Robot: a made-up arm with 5 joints.
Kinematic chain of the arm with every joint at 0, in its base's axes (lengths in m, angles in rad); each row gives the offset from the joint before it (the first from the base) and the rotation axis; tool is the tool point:
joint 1: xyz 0 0 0.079 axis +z
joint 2: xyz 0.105 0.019 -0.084 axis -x
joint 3: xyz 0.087 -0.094 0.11 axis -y
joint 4: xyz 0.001 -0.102 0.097 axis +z
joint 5: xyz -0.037 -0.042 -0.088 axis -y
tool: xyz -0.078 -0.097 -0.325
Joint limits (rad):
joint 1: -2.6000..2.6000
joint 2: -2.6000..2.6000
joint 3: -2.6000..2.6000
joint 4: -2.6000..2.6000
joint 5: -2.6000..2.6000
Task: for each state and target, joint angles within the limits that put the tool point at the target. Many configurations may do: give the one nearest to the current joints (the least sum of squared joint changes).
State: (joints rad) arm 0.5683 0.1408 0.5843 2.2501 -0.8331
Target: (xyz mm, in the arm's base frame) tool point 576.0 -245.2 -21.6
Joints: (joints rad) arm 0.2355 -0.0304 0.3071 2.0563 -0.6469
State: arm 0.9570 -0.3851 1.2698 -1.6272 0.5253
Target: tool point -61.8 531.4 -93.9
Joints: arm 1.9091 -0.4989 1.6100 -1.6744 0.2899
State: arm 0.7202 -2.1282 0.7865 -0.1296 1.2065
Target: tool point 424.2 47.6 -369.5
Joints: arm 0.6713 -2.0737 1.1766 0.4286 1.6323
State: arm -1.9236 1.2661 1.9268 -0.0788 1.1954
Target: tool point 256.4 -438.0 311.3
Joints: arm -2.0085 1.5459 1.8953 0.1185 1.1848
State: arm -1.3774 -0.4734 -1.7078 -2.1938 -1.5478
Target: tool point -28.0 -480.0 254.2
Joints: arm -1.4713 -0.3880 -1.4913 -1.5482 -2.3628
